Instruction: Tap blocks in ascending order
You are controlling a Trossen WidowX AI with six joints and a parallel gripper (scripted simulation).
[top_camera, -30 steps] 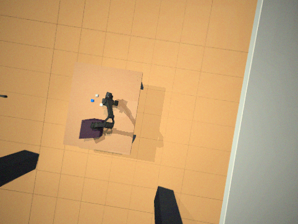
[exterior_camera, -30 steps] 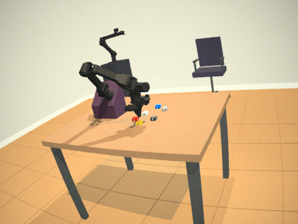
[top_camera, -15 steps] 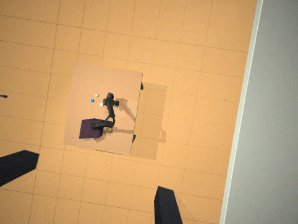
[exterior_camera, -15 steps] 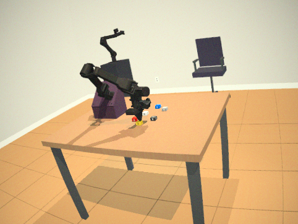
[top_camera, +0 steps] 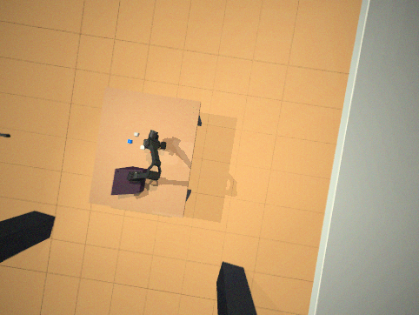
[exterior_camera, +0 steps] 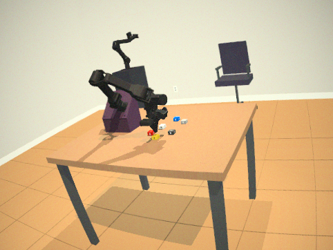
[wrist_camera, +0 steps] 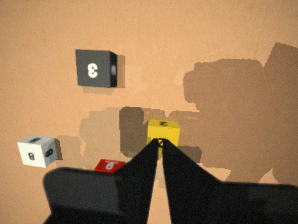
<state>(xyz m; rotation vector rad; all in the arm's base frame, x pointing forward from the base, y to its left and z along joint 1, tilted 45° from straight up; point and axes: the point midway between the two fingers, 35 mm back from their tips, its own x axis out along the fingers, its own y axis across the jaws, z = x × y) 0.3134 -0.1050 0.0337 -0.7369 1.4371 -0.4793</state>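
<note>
Right now my gripper tip is 1 cm past the yellow block and 3 cm above it. Round my gripper tip: black block 5 cm ahead, 7 cm to the left, 3 cm below; then red block 8 cm behind, 5 cm to the left, 3 cm below; then white block 6 cm behind, 14 cm to the left, 3 cm below.
</note>
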